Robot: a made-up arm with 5 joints. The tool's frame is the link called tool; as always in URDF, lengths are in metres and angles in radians. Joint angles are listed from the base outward. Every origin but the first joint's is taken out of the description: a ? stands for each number. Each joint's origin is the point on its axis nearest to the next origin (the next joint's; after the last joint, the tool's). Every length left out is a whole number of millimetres.
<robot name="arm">
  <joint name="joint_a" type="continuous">
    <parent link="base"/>
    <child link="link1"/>
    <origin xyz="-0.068 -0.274 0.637" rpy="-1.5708 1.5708 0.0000"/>
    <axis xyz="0 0 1"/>
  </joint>
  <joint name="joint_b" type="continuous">
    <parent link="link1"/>
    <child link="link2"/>
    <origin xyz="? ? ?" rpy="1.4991 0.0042 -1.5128"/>
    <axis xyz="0 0 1"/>
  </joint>
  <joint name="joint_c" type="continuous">
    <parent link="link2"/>
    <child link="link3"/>
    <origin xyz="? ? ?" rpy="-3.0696 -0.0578 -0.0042"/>
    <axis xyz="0 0 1"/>
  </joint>
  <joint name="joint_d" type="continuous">
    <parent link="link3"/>
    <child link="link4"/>
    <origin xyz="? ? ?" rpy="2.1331 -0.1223 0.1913"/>
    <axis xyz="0 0 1"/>
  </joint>
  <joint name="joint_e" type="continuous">
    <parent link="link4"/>
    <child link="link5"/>
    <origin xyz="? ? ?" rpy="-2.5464 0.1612 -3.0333"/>
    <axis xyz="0 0 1"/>
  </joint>
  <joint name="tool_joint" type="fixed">
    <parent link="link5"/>
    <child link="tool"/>
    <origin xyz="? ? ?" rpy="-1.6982 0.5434 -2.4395"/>
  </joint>
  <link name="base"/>
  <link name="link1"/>
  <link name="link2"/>
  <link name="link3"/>
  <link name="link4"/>
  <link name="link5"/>
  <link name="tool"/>
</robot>
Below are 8 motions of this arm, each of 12 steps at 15 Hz.
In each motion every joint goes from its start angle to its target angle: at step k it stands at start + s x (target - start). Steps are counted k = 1, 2, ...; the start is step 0. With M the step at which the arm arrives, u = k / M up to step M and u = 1 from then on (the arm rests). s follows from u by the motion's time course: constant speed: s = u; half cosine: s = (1 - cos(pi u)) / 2; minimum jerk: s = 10 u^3 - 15 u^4 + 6 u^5.
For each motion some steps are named. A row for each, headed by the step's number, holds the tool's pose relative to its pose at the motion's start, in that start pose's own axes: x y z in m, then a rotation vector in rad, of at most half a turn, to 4 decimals.
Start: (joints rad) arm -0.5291 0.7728 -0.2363 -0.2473 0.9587
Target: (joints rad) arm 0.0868 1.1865 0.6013 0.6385 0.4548
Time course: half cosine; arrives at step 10
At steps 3, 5, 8, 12:
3: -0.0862 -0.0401 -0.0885 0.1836 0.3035 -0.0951
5: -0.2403 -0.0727 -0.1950 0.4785 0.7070 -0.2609
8: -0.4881 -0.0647 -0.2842 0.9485 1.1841 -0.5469
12: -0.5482 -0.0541 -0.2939 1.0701 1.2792 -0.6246

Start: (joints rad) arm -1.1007 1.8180 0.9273 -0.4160 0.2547
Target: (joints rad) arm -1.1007 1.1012 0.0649 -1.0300 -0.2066
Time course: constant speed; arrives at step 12
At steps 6, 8, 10, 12:
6: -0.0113 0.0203 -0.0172 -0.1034 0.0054 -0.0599
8: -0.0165 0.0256 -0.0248 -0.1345 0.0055 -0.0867
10: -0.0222 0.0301 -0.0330 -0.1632 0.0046 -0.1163
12: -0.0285 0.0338 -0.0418 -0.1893 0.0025 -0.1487

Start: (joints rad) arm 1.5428 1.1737 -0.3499 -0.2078 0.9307
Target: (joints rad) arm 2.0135 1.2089 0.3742 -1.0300 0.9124
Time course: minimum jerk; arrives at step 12
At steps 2, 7, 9, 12:
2: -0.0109 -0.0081 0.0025 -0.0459 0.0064 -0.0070
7: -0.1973 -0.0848 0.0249 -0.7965 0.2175 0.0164
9: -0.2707 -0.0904 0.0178 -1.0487 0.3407 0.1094
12: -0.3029 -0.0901 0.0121 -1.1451 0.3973 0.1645

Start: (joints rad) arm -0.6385 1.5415 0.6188 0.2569 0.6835
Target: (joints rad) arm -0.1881 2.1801 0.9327 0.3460 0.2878
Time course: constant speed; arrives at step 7
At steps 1, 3, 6, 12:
1: -0.0183 -0.0320 -0.0386 0.1207 0.0578 -0.0199
3: -0.0617 -0.0877 -0.1156 0.3650 0.1597 -0.0491
6: -0.1411 -0.1510 -0.2277 0.7347 0.2747 -0.0640
12: -0.1708 -0.1669 -0.2635 0.8577 0.3019 -0.0606

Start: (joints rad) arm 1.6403 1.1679 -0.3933 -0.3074 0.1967
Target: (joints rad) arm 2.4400 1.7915 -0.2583 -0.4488 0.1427
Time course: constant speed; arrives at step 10
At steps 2, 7, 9, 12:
2: -0.0799 -0.0747 -0.0542 0.1383 -0.0551 -0.1086
7: -0.3120 -0.1946 -0.2001 0.4501 -0.2335 -0.4030
9: -0.4132 -0.2144 -0.2599 0.5588 -0.3194 -0.5296
12: -0.4647 -0.2181 -0.2896 0.6092 -0.3651 -0.5947

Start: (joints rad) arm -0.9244 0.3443 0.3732 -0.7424 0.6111
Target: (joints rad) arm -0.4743 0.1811 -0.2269 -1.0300 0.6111
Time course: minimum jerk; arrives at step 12
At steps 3, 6, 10, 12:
3: -0.0089 0.0287 -0.0254 0.0353 -0.0052 0.0071
6: -0.0571 0.1402 -0.1111 0.1710 -0.0142 0.0144
10: -0.1387 0.2703 -0.1862 0.3253 0.0013 -0.0139
12: -0.1459 0.2800 -0.1907 0.3366 0.0038 -0.0176

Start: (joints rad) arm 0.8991 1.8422 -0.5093 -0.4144 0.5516
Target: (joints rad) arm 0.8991 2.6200 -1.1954 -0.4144 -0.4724
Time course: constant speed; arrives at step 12
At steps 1, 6, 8, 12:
1: 0.0042 0.0088 -0.0087 0.1461 0.0057 0.0126
6: 0.0315 0.0703 -0.0295 0.8420 0.0049 0.2246
8: 0.0429 0.0987 -0.0244 1.0899 -0.0152 0.3771
12: 0.0602 0.1503 0.0087 1.4943 -0.1041 0.7898

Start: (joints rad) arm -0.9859 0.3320 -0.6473 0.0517 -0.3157
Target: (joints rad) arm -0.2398 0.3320 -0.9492 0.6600 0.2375
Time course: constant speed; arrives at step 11
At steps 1, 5, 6, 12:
1: 0.0028 -0.0507 -0.0368 0.0865 -0.0215 0.0343
5: 0.0085 -0.2224 -0.2193 0.4427 -0.1411 0.1413
6: 0.0087 -0.2561 -0.2723 0.5335 -0.1781 0.1600
12: 0.0038 -0.3596 -0.5634 0.9930 -0.3948 0.2027

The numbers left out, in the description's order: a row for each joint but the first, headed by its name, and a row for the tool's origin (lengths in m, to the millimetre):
joint_b: -0.711 -0.187 0.000
joint_c: 0.079 0.032 0.000
joint_d: 0.106 0.041 0.000
joint_e: -0.075 -0.099 0.000
tool: -0.043 -0.028 0.000

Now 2 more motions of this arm.
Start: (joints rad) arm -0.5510 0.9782 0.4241 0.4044 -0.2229
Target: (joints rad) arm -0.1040 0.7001 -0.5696 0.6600 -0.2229
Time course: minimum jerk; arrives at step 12
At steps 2, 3, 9, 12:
2: 0.0076 -0.0128 -0.0062 0.0237 0.0069 0.0282
3: 0.0221 -0.0367 -0.0188 0.0691 0.0194 0.0822
9: 0.1683 -0.2477 -0.2130 0.5814 0.0845 0.7229
12: 0.1830 -0.2659 -0.2419 0.6431 0.0809 0.8085

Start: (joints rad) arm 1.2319 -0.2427 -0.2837 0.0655 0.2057
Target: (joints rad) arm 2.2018 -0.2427 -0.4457 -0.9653 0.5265
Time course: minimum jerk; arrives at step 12
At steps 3, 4, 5, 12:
3: 0.0208 -0.0026 -0.0763 -0.0451 0.0054 -0.0126
4: 0.0355 -0.0002 -0.1562 -0.0921 0.0105 -0.0210
5: 0.0444 0.0105 -0.2599 -0.1528 0.0160 -0.0252
12: -0.0668 0.1725 -0.7140 -0.4316 0.0167 0.0472

